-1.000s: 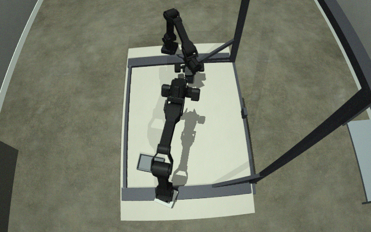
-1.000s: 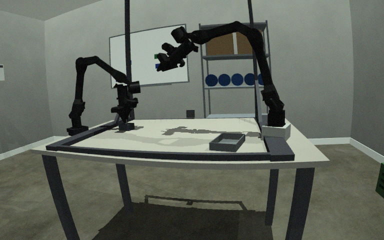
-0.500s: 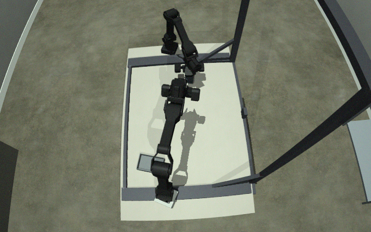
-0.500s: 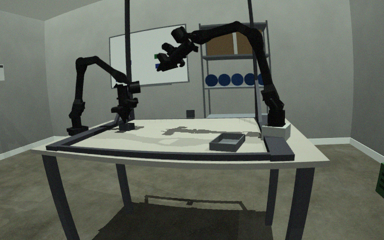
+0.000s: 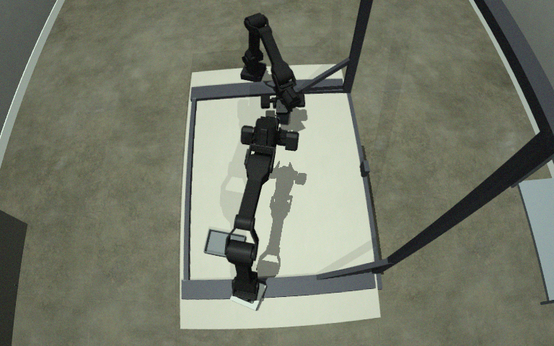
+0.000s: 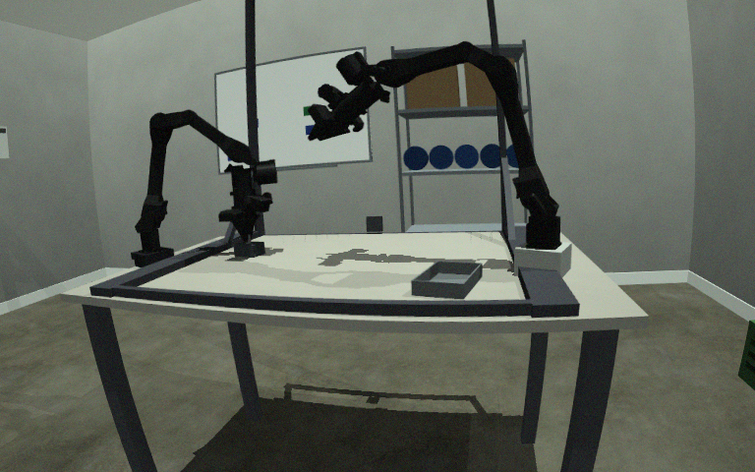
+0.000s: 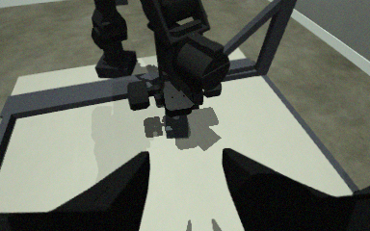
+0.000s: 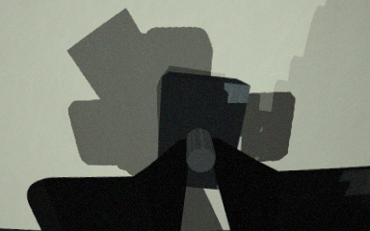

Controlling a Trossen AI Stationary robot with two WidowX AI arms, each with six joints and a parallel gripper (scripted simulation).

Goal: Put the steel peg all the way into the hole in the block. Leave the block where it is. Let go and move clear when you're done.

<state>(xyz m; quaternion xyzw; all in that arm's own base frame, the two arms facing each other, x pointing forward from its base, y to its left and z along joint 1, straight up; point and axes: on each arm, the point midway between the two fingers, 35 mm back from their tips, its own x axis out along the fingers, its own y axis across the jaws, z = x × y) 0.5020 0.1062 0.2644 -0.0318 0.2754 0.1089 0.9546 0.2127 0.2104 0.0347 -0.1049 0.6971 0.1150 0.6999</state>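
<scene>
The steel peg is 4 cm below my right hand. Also, from my right hand: shallow grey tray (59 cm to the left, 23 cm ahead, 7 cm below).
</scene>
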